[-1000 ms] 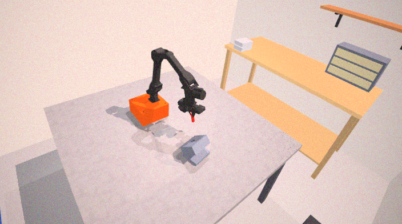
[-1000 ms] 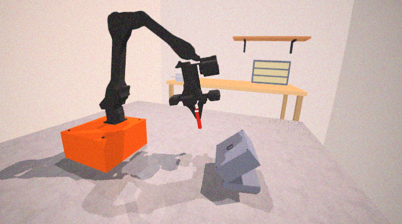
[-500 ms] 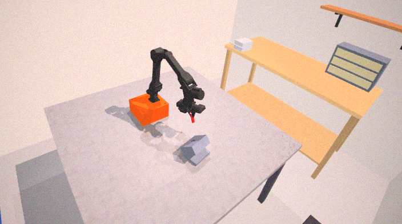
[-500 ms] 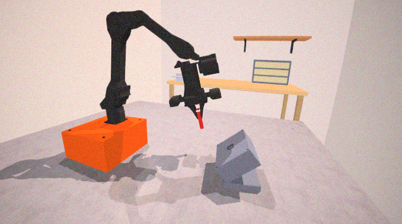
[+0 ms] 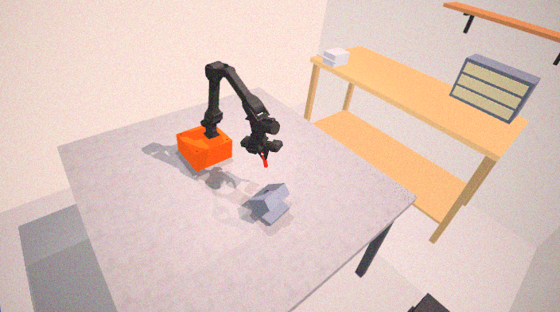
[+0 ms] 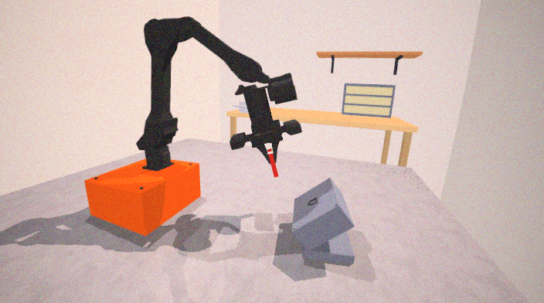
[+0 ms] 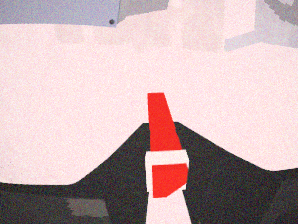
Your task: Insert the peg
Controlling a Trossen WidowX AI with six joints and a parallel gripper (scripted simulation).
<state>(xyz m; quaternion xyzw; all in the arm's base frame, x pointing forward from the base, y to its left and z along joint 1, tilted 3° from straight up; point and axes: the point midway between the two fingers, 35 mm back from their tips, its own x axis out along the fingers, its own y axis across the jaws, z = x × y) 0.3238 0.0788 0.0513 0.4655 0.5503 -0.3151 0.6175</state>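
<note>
Now: gripper tip 14 cm short of the grey sloped panel, 8 cm to the left of it and 7 cm above it. From my gripper tip the other things lie so: red peg (2 cm above).
</note>
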